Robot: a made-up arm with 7 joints.
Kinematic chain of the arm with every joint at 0, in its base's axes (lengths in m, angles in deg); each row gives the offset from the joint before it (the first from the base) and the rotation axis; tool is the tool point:
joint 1: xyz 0 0 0.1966 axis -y
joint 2: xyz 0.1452 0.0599 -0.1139 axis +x
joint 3: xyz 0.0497 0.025 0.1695 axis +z
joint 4: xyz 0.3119 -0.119 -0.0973 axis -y
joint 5: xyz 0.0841 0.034 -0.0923 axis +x
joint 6: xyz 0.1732 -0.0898 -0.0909 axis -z
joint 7: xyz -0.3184 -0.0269 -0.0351 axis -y
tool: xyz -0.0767 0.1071 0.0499
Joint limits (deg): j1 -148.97..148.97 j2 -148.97..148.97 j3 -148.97..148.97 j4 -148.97..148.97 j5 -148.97..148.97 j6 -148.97..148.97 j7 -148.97..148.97
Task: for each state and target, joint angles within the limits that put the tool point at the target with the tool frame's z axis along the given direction. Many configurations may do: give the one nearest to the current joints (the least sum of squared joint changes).
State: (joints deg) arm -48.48 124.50 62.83 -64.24 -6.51 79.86 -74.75
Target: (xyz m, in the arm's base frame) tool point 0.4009 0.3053 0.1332 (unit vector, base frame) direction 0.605 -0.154 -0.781
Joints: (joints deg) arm -44.35 95.49 50.23 -52.71 -22.35 78.82 -80.18
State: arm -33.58 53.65 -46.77 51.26 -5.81 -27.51 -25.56
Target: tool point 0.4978 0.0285 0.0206 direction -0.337 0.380 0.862
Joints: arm 5.38 26.77 10.67 33.15 -52.04 -3.73 -14.26
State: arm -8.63 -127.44 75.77 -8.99 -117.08 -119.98 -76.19
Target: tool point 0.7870 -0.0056 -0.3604 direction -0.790 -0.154 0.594
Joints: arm 25.96 -97.78 71.15 -46.04 -104.10 -119.83 -68.95
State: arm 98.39 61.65 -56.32 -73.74 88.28 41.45 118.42
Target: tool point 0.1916 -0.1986 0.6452 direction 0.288 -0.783 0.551
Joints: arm 95.25 62.01 -69.75 -137.98 80.99 10.77 103.55
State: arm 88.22 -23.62 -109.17 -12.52 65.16 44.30 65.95
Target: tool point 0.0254 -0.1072 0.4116 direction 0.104 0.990 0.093
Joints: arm 78.87 -34.69 -114.45 -6.44 66.47 16.61 66.85
